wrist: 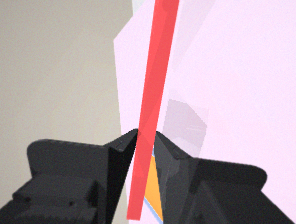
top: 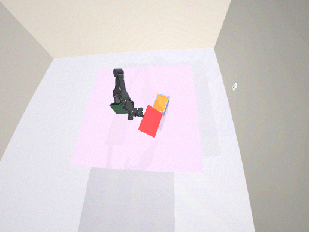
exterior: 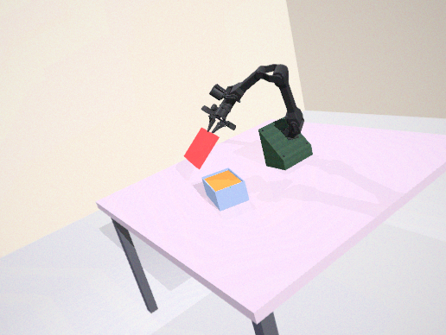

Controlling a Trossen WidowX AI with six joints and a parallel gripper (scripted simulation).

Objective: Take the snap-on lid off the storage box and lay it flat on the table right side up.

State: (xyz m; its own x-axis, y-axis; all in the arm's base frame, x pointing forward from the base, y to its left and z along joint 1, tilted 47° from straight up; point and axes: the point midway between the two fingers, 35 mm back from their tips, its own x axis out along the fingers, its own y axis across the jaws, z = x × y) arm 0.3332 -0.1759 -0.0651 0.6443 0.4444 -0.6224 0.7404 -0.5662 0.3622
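The red lid is 6 cm ahead of my gripper tip, 1 cm to the right of it and 5 cm below it. The rest, counted from my gripper tip: light blue storage box (11 cm ahead, 25 cm to the left, 19 cm below).
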